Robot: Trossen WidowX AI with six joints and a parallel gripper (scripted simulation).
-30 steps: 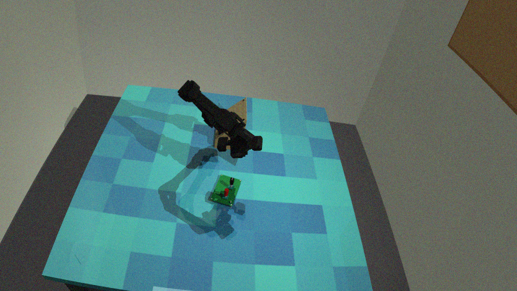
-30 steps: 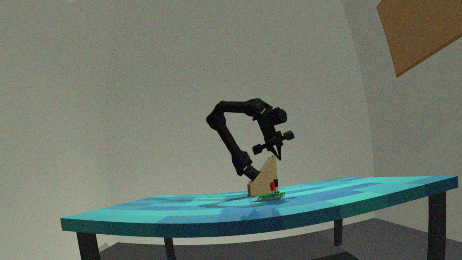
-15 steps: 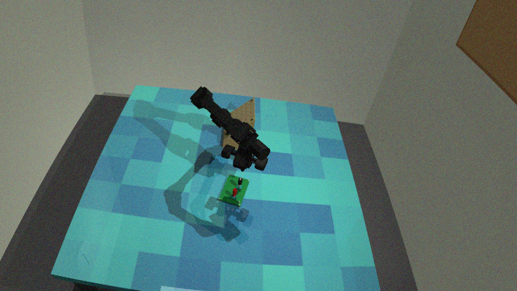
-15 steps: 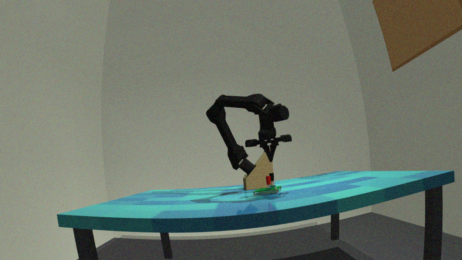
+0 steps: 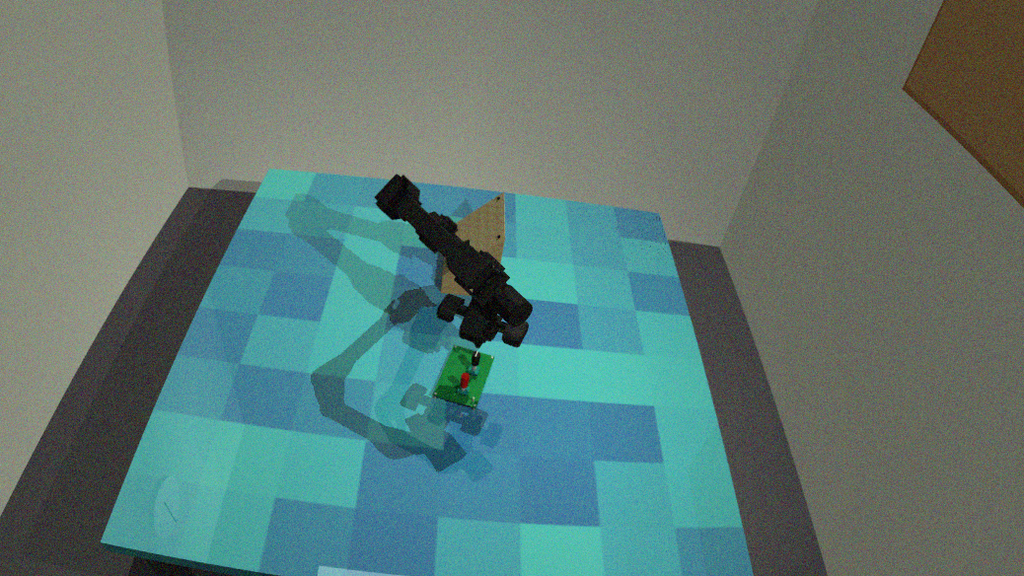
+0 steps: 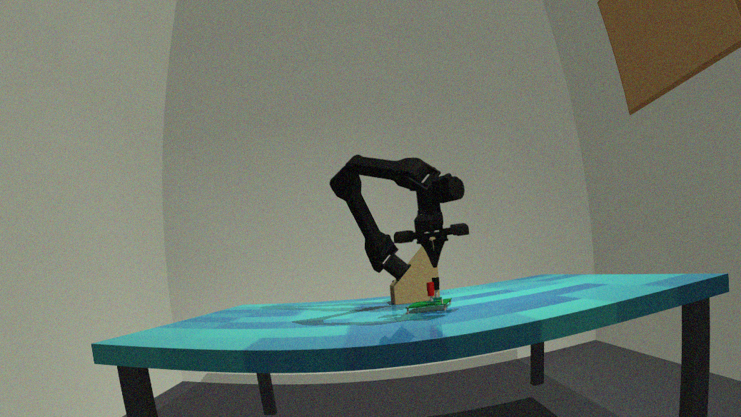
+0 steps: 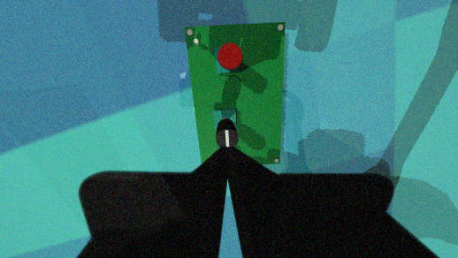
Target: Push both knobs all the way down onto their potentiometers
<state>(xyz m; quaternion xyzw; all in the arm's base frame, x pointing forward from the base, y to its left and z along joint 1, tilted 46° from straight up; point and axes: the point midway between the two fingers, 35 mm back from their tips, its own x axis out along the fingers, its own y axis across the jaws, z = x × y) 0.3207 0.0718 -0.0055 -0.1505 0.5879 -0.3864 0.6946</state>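
Right now my gripper tip is 4 cm above the black knob. Also, from my gripper tip: red knob: 6 cm ahead, 2 cm to the right, 5 cm below.
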